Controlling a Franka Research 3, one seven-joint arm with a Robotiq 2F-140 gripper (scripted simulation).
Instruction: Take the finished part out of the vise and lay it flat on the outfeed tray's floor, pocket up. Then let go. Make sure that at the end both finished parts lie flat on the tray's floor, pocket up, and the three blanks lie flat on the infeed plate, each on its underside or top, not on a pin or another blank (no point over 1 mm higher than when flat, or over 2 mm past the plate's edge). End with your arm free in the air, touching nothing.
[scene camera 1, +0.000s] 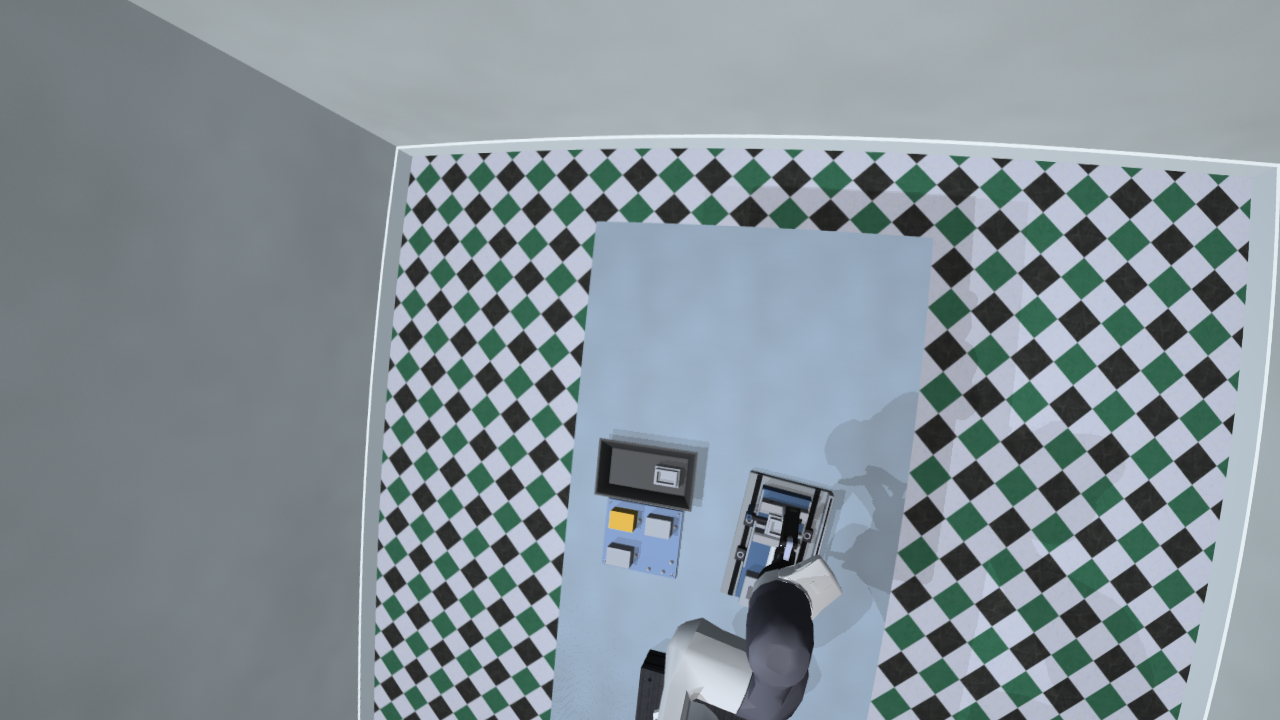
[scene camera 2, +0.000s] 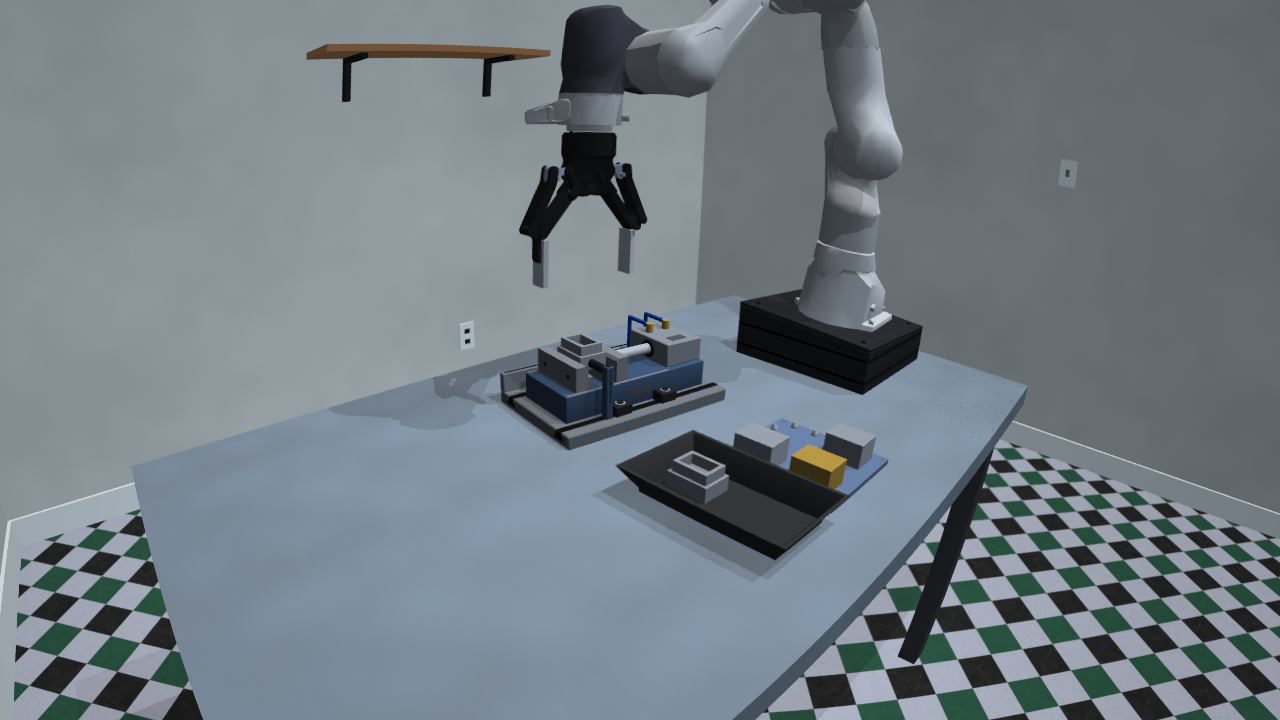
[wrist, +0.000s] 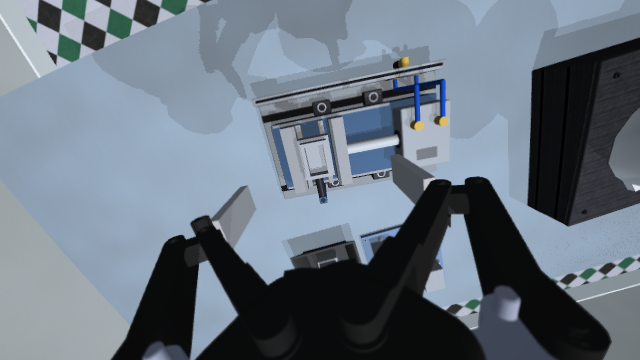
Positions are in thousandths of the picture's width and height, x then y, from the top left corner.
gripper: scene camera 1 610, 759; scene camera 2 457, 387; wrist 501, 510
